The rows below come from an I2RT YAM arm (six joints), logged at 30 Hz.
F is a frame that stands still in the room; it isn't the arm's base.
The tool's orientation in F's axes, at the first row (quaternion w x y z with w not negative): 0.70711, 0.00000, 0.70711, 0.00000
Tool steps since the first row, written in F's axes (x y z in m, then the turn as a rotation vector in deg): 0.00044, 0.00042, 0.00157, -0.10, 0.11, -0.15; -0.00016, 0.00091, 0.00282, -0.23, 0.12, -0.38; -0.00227, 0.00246, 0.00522, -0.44, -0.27, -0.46; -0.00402, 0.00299, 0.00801, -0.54, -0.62, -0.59; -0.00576, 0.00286, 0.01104, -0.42, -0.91, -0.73; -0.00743, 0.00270, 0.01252, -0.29, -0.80, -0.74; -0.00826, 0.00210, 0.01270, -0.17, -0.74, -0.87
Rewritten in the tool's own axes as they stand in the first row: -0.00157, 0.00042, 0.00044, 0.15, 0.11, -0.10; -0.00282, 0.00091, -0.00016, 0.38, 0.12, -0.23; -0.00522, 0.00246, -0.00227, 0.46, -0.27, -0.44; -0.00801, 0.00299, -0.00402, 0.59, -0.62, -0.54; -0.01104, 0.00286, -0.00576, 0.73, -0.91, -0.42; -0.01252, 0.00270, -0.00743, 0.74, -0.80, -0.29; -0.01270, 0.00210, -0.00826, 0.87, -0.74, -0.17
